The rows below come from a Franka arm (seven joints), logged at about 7 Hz.
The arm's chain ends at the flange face. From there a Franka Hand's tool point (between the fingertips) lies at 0.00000 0.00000 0.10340 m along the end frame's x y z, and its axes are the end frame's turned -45 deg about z.
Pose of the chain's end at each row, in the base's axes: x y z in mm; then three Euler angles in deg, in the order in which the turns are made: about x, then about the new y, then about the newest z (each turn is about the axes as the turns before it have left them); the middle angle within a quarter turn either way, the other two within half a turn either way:
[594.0 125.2 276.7 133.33 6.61 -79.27]
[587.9 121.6 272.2 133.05 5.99 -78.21]
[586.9 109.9 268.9 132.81 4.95 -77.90]
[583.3 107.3 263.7 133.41 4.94 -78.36]
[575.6 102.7 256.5 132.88 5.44 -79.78]
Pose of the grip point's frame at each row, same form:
[605.9 50.5 206.2 133.33 6.61 -124.27]
[598.7 46.5 202.0 133.05 5.99 -123.21]
[595.8 34.3 198.9 132.81 4.95 -122.90]
[592.2 32.5 192.9 133.41 4.94 -123.36]
[585.4 27.3 186.5 132.88 5.44 -124.78]

